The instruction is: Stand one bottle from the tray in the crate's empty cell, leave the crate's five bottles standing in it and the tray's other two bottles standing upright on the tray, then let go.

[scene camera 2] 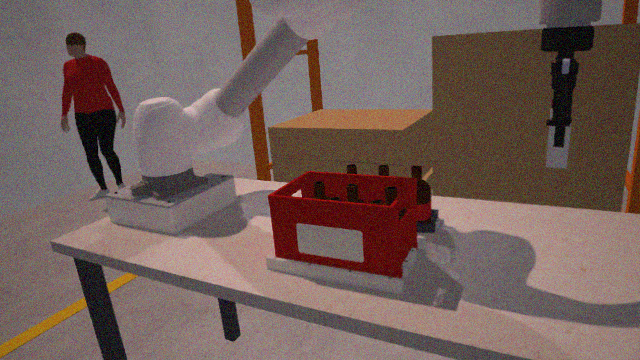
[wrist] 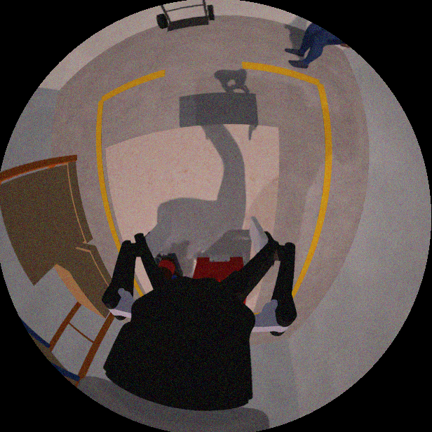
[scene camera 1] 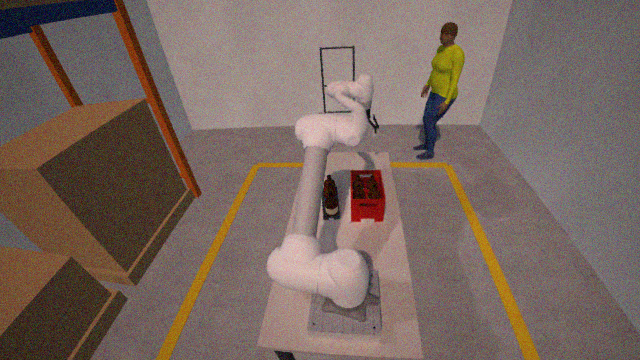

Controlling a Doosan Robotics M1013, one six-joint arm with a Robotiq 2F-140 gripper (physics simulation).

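Places are measured from the arm's base along level axes (x ahead, y left, z up), in millimetres.
Pixels of known places: gripper, fingertip midpoint: (scene camera 2: 556, 156); arm's base, origin of the base link: (scene camera 2: 170, 186) (scene camera 1: 347, 297).
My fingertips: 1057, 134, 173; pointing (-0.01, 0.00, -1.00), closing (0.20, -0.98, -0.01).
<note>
Ahead of a thing's pixels: the offset from my fingertips to its top centre, as dx, dy, dz. "spot": to the spot under its first point. Level surfaces: height alone.
The red crate {-394, -93, -86} (scene camera 1: 367, 211) (scene camera 2: 385, 237) (wrist: 218, 270) stands on the table with dark bottles {-405, -48, -98} (scene camera 1: 359, 189) (scene camera 2: 352, 192) inside. Its empty cell cannot be made out. Brown bottles (scene camera 1: 330, 196) (scene camera 2: 424, 192) (wrist: 166, 266) stand upright on the small dark tray {spot: -297, +123, -235} (scene camera 2: 429, 223) beside the crate. They line up behind one another in scene camera 1, and the crate partly hides them in scene camera 2. My gripper (scene camera 1: 375, 125) (scene camera 2: 558, 150) (wrist: 208, 224) is open and empty, high above the table's far end, beyond crate and tray and apart from both.
The table {dz -261} (scene camera 1: 395, 300) (scene camera 2: 575, 240) (wrist: 140, 175) carries the arm's base plate (scene camera 1: 345, 327) (scene camera 2: 145, 215). Large boxes (scene camera 1: 110, 190) (scene camera 2: 500, 125) and an orange-posted rack (scene camera 1: 160, 105) stand to one side. A person in yellow (scene camera 1: 448, 70) and a trolley (scene camera 1: 322, 80) are beyond the table. A person in red (scene camera 2: 90, 85) stands behind the base.
</note>
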